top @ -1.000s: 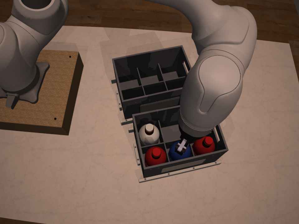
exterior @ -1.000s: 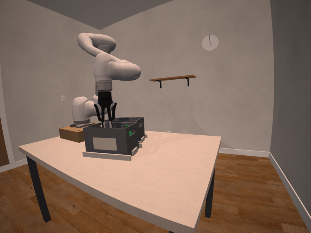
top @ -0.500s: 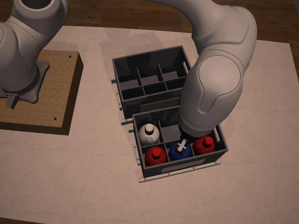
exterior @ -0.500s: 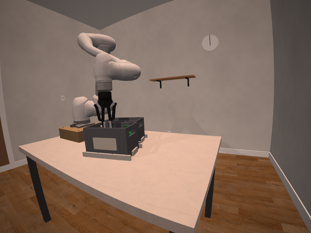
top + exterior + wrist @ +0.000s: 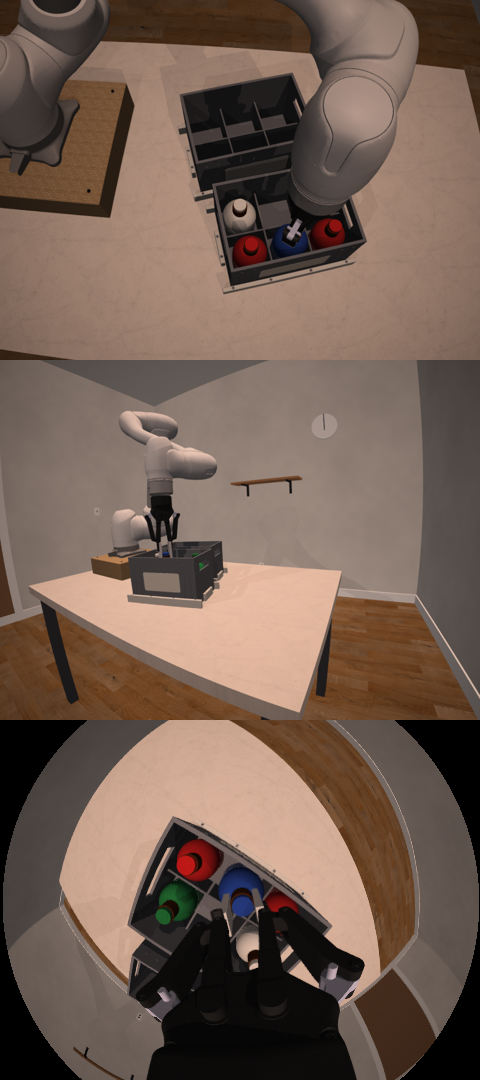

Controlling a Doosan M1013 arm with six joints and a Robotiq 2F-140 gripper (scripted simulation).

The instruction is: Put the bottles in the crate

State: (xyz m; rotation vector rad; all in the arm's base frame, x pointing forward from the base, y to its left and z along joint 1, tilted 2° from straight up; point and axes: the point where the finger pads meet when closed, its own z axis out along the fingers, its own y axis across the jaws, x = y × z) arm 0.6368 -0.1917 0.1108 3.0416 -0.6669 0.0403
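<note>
Now: hand 80 mm above the blue bottle. Round my hand: green bottle (50 mm ahead, 110 mm to the left, 100 mm below); pick list (190 mm behind, 390 mm to the left, 190 mm below); white bottle (110 mm behind, 50 mm to the left, 100 mm below).
</note>
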